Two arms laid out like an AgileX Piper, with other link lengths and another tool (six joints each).
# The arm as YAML. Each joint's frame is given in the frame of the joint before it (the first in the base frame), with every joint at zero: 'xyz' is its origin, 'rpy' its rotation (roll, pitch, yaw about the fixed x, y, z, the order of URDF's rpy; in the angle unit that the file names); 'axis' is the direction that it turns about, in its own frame. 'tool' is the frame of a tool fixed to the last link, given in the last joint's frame.
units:
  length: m
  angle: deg
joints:
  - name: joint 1
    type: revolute
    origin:
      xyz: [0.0, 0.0, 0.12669]
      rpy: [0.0, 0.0, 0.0]
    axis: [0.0, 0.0, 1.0]
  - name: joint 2
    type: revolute
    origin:
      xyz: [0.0, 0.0, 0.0]
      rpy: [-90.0, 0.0, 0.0]
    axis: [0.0, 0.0, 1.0]
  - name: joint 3
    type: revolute
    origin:
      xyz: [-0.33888, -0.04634, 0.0]
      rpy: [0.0, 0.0, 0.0]
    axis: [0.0, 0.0, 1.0]
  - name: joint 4
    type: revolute
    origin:
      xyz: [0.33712, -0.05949, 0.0]
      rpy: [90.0, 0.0, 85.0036]
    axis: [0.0, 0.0, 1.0]
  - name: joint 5
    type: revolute
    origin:
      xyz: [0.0, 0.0, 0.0]
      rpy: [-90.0, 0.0, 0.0]
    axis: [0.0, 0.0, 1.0]
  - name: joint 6
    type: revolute
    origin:
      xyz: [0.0, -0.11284, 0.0]
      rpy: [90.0, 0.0, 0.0]
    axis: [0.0, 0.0, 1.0]
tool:
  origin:
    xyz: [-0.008, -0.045, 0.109]
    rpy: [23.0, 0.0, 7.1]
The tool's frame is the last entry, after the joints.
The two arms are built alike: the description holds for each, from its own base.
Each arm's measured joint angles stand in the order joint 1, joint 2, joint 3, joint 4, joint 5, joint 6.
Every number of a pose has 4 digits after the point. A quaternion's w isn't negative.
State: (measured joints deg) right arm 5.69 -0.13 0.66 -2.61 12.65 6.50; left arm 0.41 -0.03 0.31 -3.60 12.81 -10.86
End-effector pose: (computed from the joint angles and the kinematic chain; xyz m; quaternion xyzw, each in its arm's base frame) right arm 0.2221 -0.0258 0.2020 0.1671 0.7578 -0.0607 0.6278; left arm 0.2205 -0.0431 0.2184 0.0853 0.7297 -0.1938 0.6501
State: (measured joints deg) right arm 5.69 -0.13 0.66 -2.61 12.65 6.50; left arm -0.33 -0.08 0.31 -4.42 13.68 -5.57
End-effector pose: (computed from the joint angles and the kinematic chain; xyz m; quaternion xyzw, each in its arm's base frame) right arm 0.2221 -0.0258 0.2020 0.1671 0.7578 -0.0607 0.6278; left arm 0.2189 -0.0483 0.2120 0.1195 0.7395 -0.1754 0.6388
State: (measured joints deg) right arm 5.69 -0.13 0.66 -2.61 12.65 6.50; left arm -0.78 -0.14 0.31 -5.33 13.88 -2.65
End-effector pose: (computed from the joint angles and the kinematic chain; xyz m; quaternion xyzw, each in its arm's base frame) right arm 0.2221 -0.0258 0.2020 0.1671 0.7578 -0.0607 0.6278; left arm 0.2179 -0.0514 0.2100 0.1369 0.7417 -0.1682 0.6347
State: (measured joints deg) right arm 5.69 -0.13 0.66 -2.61 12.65 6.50; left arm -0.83 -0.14 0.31 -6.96 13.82 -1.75
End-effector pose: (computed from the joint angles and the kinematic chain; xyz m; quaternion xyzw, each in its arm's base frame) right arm 0.2221 -0.0258 0.2020 0.1671 0.7578 -0.0607 0.6278; left arm 0.2177 -0.0529 0.2110 0.1350 0.7398 -0.1747 0.6356
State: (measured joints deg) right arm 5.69 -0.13 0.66 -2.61 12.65 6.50; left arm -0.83 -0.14 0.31 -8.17 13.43 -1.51
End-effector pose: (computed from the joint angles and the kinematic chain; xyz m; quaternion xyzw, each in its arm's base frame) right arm 0.2221 -0.0258 0.2020 0.1671 0.7578 -0.0607 0.6278; left arm 0.2177 -0.0535 0.2134 0.1307 0.7361 -0.1810 0.6390
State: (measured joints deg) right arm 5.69 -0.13 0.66 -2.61 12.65 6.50; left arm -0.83 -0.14 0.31 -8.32 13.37 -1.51
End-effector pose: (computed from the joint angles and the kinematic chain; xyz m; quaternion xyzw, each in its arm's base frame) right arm 0.2221 -0.0258 0.2020 0.1671 0.7578 -0.0607 0.6278; left arm 0.2177 -0.0536 0.2137 0.1300 0.7355 -0.1820 0.6396
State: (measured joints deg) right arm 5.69 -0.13 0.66 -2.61 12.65 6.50; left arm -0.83 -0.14 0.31 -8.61 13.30 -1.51
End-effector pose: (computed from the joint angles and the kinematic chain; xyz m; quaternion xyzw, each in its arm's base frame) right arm 0.2221 -0.0258 0.2020 0.1671 0.7578 -0.0607 0.6278; left arm 0.2177 -0.0537 0.2142 0.1285 0.7347 -0.1838 0.6403
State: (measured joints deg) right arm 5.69 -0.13 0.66 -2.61 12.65 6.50; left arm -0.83 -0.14 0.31 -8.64 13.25 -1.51
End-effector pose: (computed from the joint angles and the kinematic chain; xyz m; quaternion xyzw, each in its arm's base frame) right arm 0.2221 -0.0258 0.2020 0.1671 0.7578 -0.0607 0.6278; left arm 0.2177 -0.0537 0.2145 0.1284 0.7343 -0.1840 0.6406
